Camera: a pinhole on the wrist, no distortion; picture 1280 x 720 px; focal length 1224.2 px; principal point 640.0 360.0 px. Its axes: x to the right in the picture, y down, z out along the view. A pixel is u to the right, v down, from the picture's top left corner.
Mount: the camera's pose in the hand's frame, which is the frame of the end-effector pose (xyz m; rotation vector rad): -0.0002 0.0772 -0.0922 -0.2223 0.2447 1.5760
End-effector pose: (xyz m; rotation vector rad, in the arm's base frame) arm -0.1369 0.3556 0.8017 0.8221 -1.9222 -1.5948
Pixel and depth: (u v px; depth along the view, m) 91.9 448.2 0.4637
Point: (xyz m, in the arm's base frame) -0.4161 0.6540 0.7397
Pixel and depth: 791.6 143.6 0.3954
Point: -0.4116 0.5164 0.9891
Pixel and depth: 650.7 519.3 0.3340
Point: -0.2944 0.5609 0.9340
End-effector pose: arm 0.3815 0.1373 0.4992 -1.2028 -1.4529 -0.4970
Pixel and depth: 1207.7 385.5 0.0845
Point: 0.5128 0.1719 0.4605
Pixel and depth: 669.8 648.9 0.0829
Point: 0.4742 0.1591 0.4536
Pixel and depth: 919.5 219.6 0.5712
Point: 0.5148 0.6542 0.3295
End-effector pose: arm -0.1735 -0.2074 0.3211 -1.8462 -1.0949 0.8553
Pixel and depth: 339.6 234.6 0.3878
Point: -0.3777 -0.1051 0.0898
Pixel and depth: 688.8 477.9 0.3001
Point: -0.2823 -0.2265 0.0841
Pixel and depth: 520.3 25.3 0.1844
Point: -0.1862 -0.1676 0.1727
